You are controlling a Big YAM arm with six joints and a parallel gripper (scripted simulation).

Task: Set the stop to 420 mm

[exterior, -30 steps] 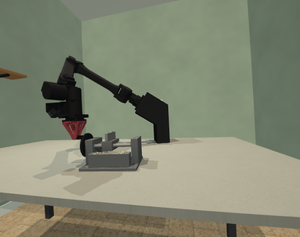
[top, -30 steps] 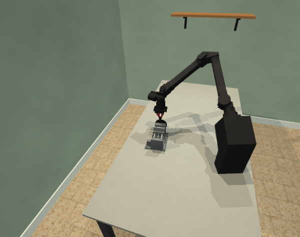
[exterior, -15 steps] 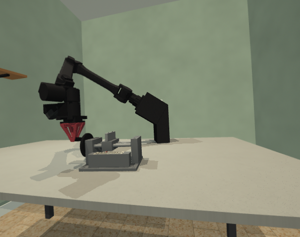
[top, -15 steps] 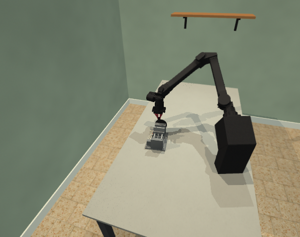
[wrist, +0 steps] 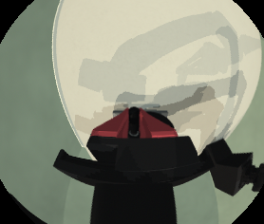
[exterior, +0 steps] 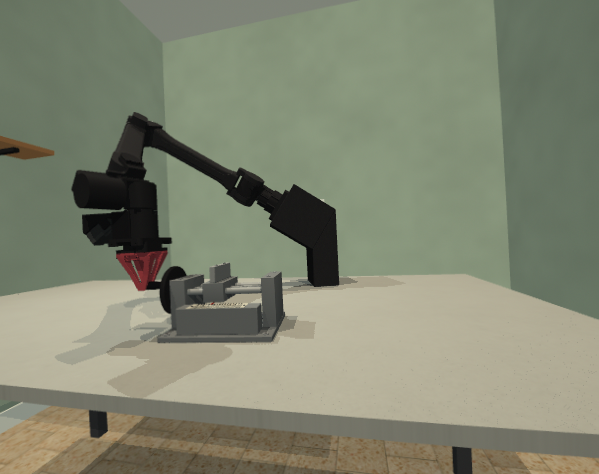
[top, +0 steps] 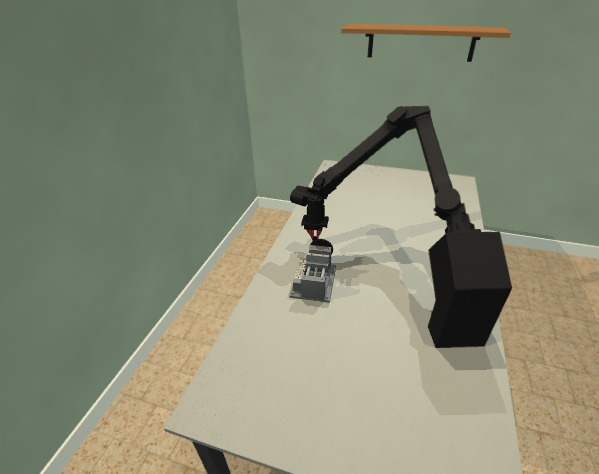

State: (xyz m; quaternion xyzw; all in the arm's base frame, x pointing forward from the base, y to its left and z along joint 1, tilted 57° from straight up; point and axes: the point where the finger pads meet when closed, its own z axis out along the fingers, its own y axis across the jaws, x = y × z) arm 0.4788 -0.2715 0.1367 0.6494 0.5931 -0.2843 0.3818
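The sliding stop block lies 140 mm to the left of my hand.
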